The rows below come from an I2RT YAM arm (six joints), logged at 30 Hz.
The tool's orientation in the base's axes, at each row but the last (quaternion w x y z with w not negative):
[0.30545 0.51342 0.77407 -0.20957]
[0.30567 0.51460 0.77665 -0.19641]
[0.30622 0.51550 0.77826 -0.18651]
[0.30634 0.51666 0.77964 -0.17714]
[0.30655 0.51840 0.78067 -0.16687]
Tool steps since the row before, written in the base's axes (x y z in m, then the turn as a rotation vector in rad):
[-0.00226 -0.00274 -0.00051 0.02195 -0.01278 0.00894]
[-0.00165 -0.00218 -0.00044 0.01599 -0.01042 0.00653]
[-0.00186 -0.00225 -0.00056 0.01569 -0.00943 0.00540]
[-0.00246 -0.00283 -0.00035 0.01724 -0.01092 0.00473]
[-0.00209 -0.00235 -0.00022 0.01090 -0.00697 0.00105]
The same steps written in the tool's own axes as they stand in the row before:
[-0.00083 -0.00313 0.00154 -0.02096 0.01524 0.00732]
[-0.00072 -0.00238 0.00122 -0.01603 0.01067 0.00601]
[-0.00065 -0.00262 0.00125 -0.01451 0.01076 0.00616]
[-0.00106 -0.00340 0.00122 -0.01554 0.01155 0.00801]
[-0.00094 -0.00287 0.00089 -0.00861 0.00716 0.00657]

